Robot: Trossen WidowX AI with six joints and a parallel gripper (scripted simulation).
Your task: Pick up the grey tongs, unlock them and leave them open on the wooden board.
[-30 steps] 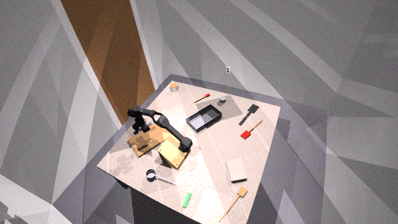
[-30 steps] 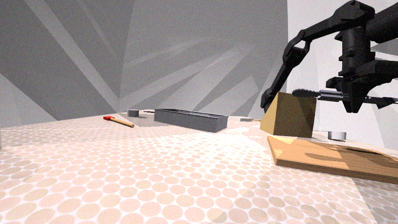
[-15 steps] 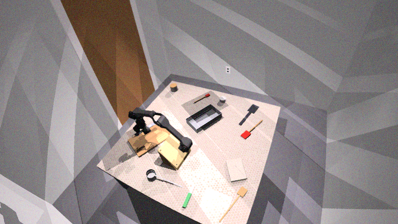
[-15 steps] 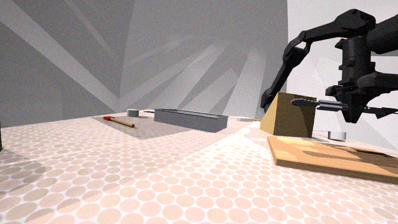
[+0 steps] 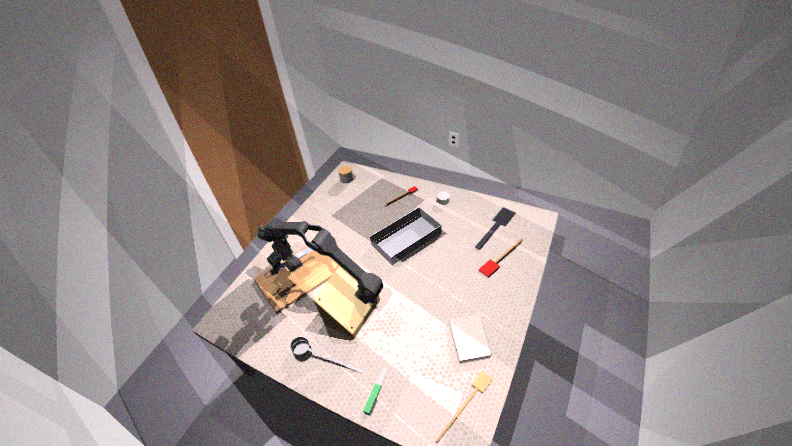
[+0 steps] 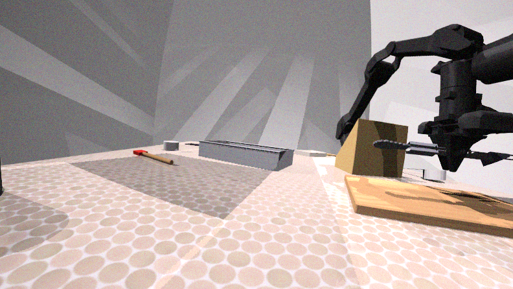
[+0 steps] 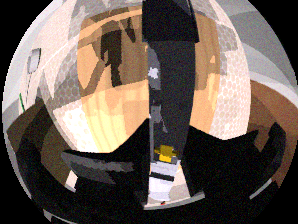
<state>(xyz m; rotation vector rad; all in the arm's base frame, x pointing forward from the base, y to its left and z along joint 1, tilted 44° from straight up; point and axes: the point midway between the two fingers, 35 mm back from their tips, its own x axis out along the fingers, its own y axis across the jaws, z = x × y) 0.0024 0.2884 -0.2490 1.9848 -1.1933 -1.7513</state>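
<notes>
Now: gripper tip 10 mm short of the wooden board, 10 mm to the left of it and 60 mm above it. Also, from my gripper tip: roasting tin 400 mm ahead, 380 mm to the right, 40 mm below; cork-lidded jar 700 mm ahead, 150 mm to the left, 40 mm below; red-tipped stick 700 mm ahead, 240 mm to the right, 60 mm below.
</notes>
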